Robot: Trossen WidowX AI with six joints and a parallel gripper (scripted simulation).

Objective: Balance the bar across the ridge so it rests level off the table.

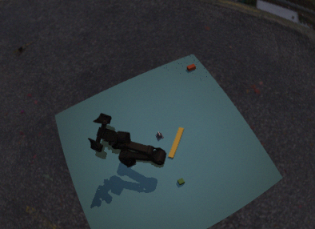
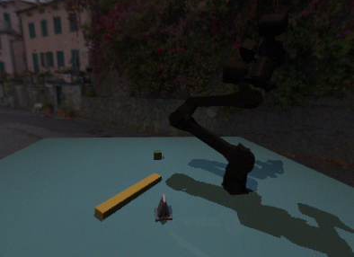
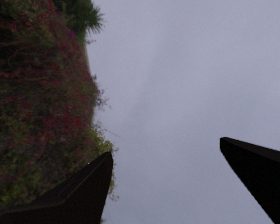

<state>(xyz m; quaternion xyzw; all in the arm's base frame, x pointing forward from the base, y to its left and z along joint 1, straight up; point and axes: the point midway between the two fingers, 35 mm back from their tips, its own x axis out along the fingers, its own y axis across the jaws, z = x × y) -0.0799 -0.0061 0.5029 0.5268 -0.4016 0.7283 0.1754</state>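
My gripper tip is 530 mm above the yellow bar and 420 mm short of it. Round my gripper tip: orange-red block (830 mm ahead, 520 mm below, 510 mm to the left); small green cube (520 mm below, 320 mm ahead, 270 mm to the right).
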